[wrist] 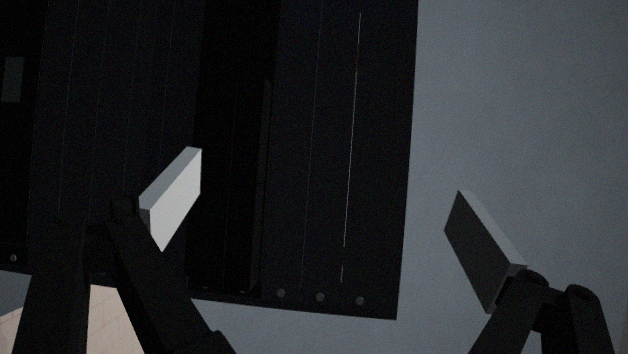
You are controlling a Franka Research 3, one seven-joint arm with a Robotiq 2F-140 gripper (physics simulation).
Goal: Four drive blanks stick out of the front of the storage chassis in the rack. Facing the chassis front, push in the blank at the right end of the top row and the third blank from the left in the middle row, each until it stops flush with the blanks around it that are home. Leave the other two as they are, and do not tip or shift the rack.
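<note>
The dark rack (382,190) fills the left and middle of the wrist view as a tall, slightly tilted black face with thin lengthwise seams, a bright thin line near its right side and a darker band (230,200) left of its middle. The picture is too dark to tell single drive blanks or which of them stick out. My gripper (328,191) is open with nothing between its fingers. Its left pad overlaps the rack's face in the view, and its right pad stands against the grey background right of the rack's edge. The distance from the pads to the rack cannot be told.
Small round studs (320,297) run along the rack's lower edge in the view. A small grey rectangle (12,79) shows at the far left. A grey-blue surface (520,100) lies beyond the rack at the right. A pale tiled surface (107,315) shows at the lower left, behind the left finger.
</note>
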